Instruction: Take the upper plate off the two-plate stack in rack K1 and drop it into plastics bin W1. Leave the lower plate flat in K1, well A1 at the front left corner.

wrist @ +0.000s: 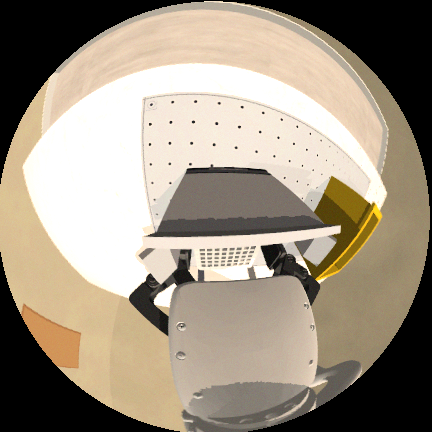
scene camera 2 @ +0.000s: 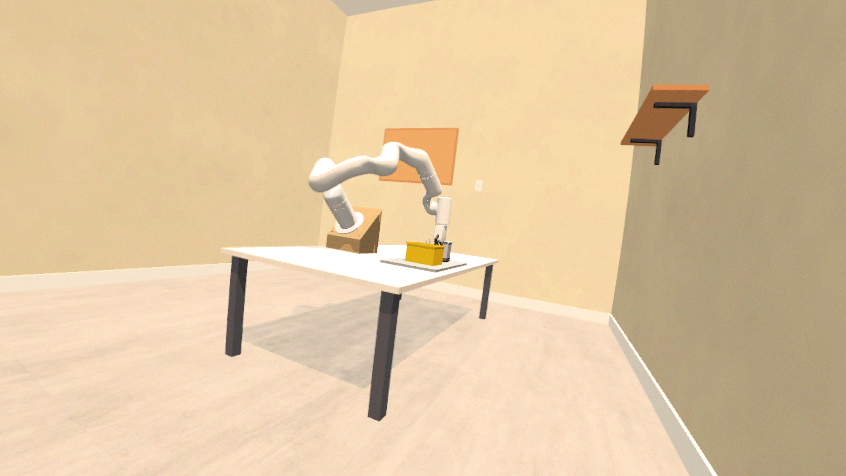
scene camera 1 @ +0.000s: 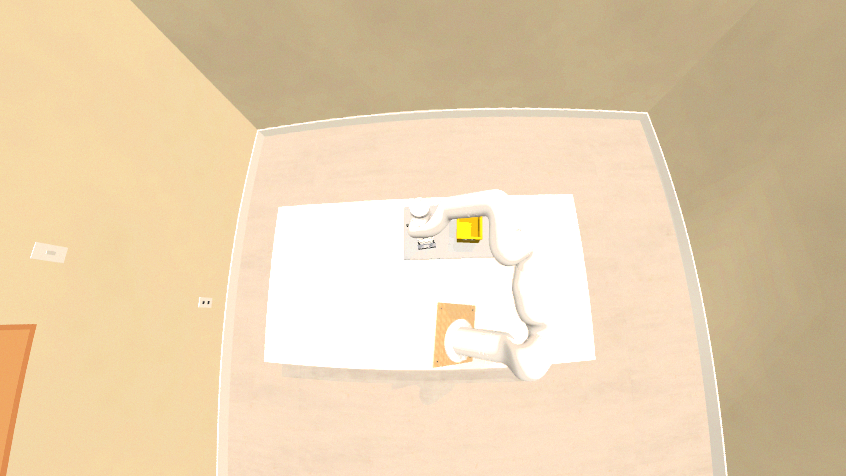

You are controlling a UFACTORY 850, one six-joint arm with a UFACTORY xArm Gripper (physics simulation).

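My gripper (scene camera 1: 425, 243) (scene camera 2: 439, 241) (wrist: 229, 234) is shut on the upper plate (wrist: 227, 256), a pale plate with a grid of wells, seen between the finger pads in the wrist view. A tall grey block with a dark foot, which looks like rack K1 (scene camera 2: 447, 251) (wrist: 240, 200), stands at the gripper. I cannot tell whether the held plate is clear of the stack. The lower plate and well A1 are hidden. The yellow plastics bin W1 (scene camera 1: 468, 240) (scene camera 2: 423, 254) (wrist: 345, 192) stands open beside the rack, to its right in the wrist view.
The rack and bin stand on a pale perforated board (scene camera 1: 443, 254) (scene camera 2: 397, 262) (wrist: 180, 132) on the white table (scene camera 1: 343, 284) (scene camera 2: 319, 260) (wrist: 85, 200). The arm (scene camera 1: 523, 296) (scene camera 2: 354, 168) bends around the bin's side. Its base is on a wooden mount (scene camera 1: 445, 313) (scene camera 2: 369, 227).
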